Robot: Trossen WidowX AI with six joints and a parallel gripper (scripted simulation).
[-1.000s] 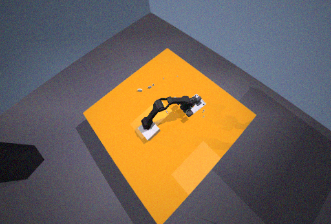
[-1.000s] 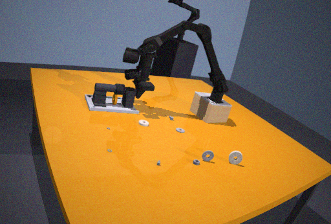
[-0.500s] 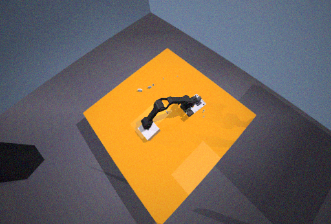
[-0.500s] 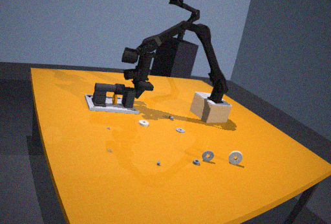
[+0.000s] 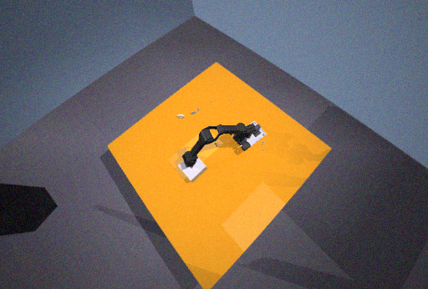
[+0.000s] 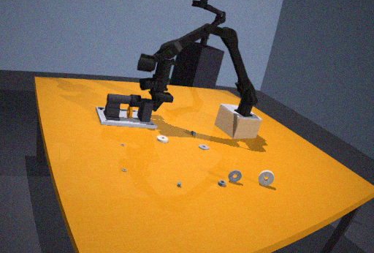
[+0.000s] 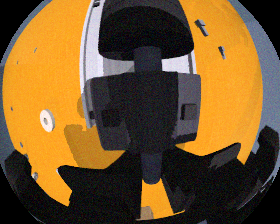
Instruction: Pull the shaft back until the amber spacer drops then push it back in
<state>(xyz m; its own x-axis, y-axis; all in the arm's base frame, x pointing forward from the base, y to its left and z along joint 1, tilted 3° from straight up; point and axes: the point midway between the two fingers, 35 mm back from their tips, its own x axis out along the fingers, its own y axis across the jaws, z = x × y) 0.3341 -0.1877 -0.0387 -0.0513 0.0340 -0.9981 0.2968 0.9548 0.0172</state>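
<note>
My gripper tip is now 80 mm short of the dark shaft, 40 mm below it and 20 mm to the left of it. From my gripper tip the other things lie so: grey ring 250 mm to the left, 60 mm behind, 40 mm below; then amber spacer 100 mm ahead, 30 mm to the right, 10 mm below; then white ring 160 mm to the left, 70 mm ahead, 40 mm below.
</note>
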